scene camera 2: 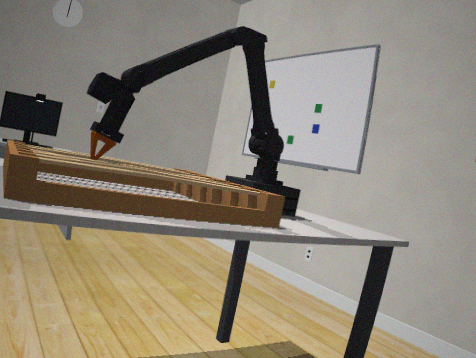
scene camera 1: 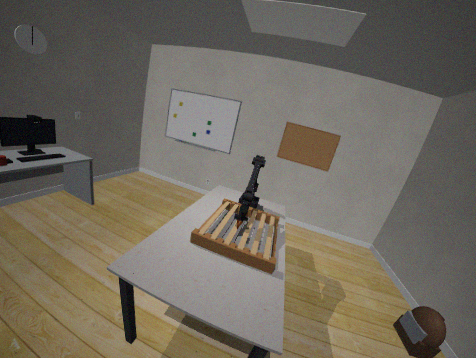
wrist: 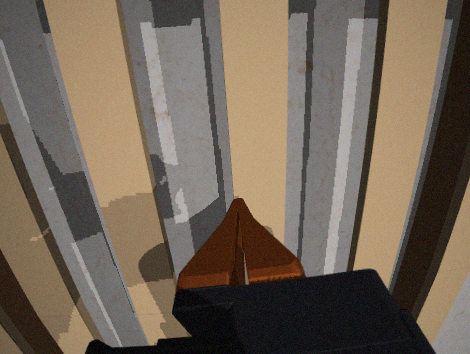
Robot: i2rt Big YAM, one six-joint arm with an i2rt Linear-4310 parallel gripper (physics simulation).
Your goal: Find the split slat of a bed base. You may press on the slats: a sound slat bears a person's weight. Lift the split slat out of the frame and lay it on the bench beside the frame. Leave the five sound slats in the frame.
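Observation:
The brown bed-base frame (scene camera 1: 231,251) (scene camera 2: 150,207) stands on the bench (scene camera 1: 185,272) with its pale wooden slats lying side by side across it. My gripper (scene camera 1: 239,223) (scene camera 2: 95,158) (wrist: 238,204) is shut, with nothing seen between its orange fingers, and points down among the slats. In the wrist view its tip is at the left edge of a middle slat (wrist: 254,100), touching it or very close above it. A neighbouring slat (wrist: 90,100) lies to the left and another slat (wrist: 402,100) to the right. No crack shows on these slats; the part under the fingers is hidden.
The arm's base (scene camera 2: 290,197) stands at one end of the frame. The bench extends beside the frame, towards the left and front in scene camera 1. A desk (scene camera 1: 75,156) with a monitor (scene camera 1: 27,131) stands far left. The arm's shadow falls across the slats.

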